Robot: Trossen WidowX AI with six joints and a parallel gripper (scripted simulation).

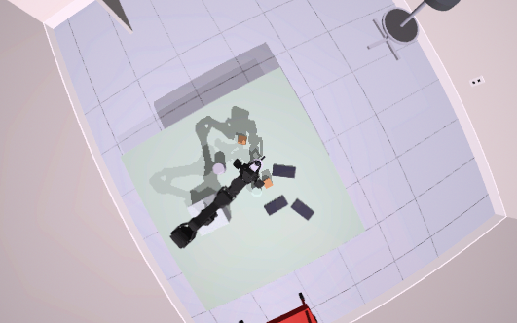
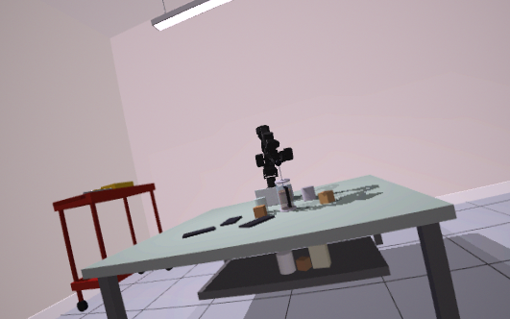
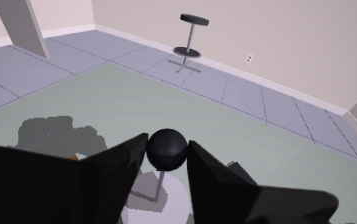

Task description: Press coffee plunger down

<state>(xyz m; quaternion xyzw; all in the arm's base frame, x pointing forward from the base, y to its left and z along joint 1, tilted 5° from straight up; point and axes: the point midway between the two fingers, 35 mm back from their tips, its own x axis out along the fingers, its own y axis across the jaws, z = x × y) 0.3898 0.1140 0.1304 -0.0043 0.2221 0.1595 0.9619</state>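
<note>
My gripper tip is 12 cm above the coffee press.
</note>
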